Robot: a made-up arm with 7 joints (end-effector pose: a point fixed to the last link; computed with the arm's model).
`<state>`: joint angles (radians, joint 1 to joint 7).
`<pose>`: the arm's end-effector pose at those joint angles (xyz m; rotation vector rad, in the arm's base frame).
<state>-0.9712 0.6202 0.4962 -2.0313 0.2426 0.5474 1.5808</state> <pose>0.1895 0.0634 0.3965 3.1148 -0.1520 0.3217</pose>
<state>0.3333 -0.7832 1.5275 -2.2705 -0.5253 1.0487 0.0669</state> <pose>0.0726 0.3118 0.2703 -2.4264 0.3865 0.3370</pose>
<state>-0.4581 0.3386 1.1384 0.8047 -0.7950 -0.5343 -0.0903</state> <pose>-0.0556 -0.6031 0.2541 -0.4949 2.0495 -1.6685</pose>
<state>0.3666 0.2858 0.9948 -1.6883 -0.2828 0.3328 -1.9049</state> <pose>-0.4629 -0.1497 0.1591 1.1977 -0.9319 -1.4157</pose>
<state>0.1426 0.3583 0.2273 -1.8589 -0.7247 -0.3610 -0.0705</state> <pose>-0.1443 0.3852 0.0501 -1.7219 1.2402 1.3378</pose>
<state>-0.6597 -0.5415 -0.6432 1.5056 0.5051 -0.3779 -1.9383</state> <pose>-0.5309 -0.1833 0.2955 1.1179 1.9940 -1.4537</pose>
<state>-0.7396 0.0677 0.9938 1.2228 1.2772 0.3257 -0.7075</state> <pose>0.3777 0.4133 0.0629 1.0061 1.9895 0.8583</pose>
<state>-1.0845 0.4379 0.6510 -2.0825 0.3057 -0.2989 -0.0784</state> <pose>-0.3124 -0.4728 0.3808 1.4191 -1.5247 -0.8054</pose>
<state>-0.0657 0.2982 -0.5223 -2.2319 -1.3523 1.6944 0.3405</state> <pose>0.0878 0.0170 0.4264 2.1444 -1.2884 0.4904</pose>
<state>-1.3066 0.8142 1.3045 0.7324 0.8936 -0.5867 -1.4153</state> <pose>0.3909 0.3092 -0.1413 -0.9323 1.5053 1.2288</pose>
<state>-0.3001 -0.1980 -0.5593 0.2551 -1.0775 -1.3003 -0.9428</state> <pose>-0.5628 -0.1308 0.9000 0.2935 -2.0316 -0.4643</pose>
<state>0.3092 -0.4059 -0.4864 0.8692 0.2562 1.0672 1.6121</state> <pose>0.1404 -0.0782 0.6050 0.9079 0.0600 -0.1839</pose>
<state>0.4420 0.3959 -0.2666 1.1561 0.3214 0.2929 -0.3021</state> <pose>-0.3040 0.5336 0.6490 -1.1416 -1.8222 0.0796</pose>
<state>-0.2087 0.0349 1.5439 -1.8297 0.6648 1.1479 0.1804</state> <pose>0.2722 -0.1926 0.3721 2.2860 -0.1428 0.3123</pose>
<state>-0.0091 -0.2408 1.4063 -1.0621 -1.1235 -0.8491 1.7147</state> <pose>0.1947 -0.1817 0.3710 -0.3428 0.3907 -0.7672</pose>
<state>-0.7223 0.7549 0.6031 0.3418 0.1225 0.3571 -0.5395</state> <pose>-0.2358 -0.0853 -0.0911 0.4507 3.0780 -0.3140</pose>
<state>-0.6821 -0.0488 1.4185 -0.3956 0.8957 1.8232 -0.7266</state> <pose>-0.1011 0.0399 0.9208 -0.0385 -0.8956 -0.1177</pose>
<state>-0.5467 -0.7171 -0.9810 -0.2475 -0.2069 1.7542 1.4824</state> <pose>-0.1047 0.0884 0.6727 0.1838 0.5186 -1.7691</pose>
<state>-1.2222 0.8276 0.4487 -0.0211 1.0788 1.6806 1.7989</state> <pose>0.4626 -0.1388 0.3318 1.6648 -1.0902 0.5653</pose>
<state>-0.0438 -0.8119 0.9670 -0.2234 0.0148 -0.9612 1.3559</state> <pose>-0.1326 -0.1582 0.6925 -1.3351 2.4980 -1.0036</pose>
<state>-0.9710 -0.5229 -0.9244 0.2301 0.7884 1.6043 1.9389</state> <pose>-0.1903 -0.1198 0.5238 -0.3850 -0.9051 -1.1385</pose>
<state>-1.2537 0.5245 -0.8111 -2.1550 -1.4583 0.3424 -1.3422</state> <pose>-0.5888 -0.3414 0.0824 0.3374 -2.2740 -0.5044</pose>
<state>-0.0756 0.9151 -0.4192 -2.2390 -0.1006 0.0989 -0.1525</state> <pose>-0.3574 0.1274 0.2037 2.0227 -1.4006 -1.7832</pose>
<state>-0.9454 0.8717 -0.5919 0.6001 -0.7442 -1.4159 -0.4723</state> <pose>-0.3622 -0.4601 0.4663 0.7251 -2.4929 1.7121</pose>
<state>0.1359 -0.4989 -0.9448 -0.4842 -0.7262 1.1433 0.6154</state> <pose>0.2280 -0.1102 0.7762 1.1014 0.5008 -0.4759</pose>
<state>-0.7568 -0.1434 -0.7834 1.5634 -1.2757 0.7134 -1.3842</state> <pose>-0.0918 0.8627 0.5629 -1.0508 0.6765 2.2194</pose>
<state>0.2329 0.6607 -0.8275 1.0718 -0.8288 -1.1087 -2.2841</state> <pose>-0.6105 0.4810 0.6760 -1.1814 -2.2572 -1.1208</pose>
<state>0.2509 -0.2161 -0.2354 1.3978 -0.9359 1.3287 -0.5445</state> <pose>-0.1257 0.4887 1.0167 -0.8876 0.0225 1.4958</pose>
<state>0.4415 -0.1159 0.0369 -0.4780 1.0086 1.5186 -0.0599</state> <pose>0.1694 -0.1638 0.9360 0.5313 0.1524 -1.2056</pose>
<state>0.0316 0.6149 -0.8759 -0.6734 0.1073 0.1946 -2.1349</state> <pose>0.2547 0.6963 1.1143 -1.9318 -0.3214 -1.3373</pose>
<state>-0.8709 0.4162 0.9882 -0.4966 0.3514 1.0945 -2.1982</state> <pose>-0.3991 0.4403 0.3362 -1.5958 -1.8073 -0.6603</pose>
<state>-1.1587 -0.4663 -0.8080 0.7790 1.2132 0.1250 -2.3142</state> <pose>0.2143 -0.6379 0.0440 0.9906 0.5654 -0.4966</pose>
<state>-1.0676 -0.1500 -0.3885 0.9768 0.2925 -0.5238 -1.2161</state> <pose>-0.5295 -0.1610 0.1003 1.3455 1.9398 -1.6307</pose>
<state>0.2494 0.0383 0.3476 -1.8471 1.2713 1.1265 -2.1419</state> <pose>0.6991 -0.1311 1.0316 -0.1744 0.4391 0.1797</pose>
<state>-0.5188 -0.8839 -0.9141 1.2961 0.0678 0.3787 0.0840</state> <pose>0.2098 0.5959 0.6641 -0.5299 0.6367 1.2948</pose>
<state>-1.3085 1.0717 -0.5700 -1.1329 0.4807 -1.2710 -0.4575</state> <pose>-0.0309 0.1125 -0.1661 -0.0232 2.4212 0.3482</pose>
